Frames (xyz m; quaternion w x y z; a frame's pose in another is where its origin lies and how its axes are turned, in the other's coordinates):
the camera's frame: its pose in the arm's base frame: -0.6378 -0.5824 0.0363 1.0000 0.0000 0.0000 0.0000
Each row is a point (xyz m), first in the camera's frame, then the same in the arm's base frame.
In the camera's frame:
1: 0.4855 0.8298 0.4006
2: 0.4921 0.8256 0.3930
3: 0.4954 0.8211 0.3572
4: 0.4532 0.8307 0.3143
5: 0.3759 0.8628 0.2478
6: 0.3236 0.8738 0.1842
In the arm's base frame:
1: -0.1523 0.2474 0.4369
2: -0.1457 0.2432 0.4293
3: -0.1424 0.2387 0.3935
4: -0.1846 0.2483 0.3506
5: -0.2619 0.2804 0.2841
6: -0.3142 0.2914 0.2205

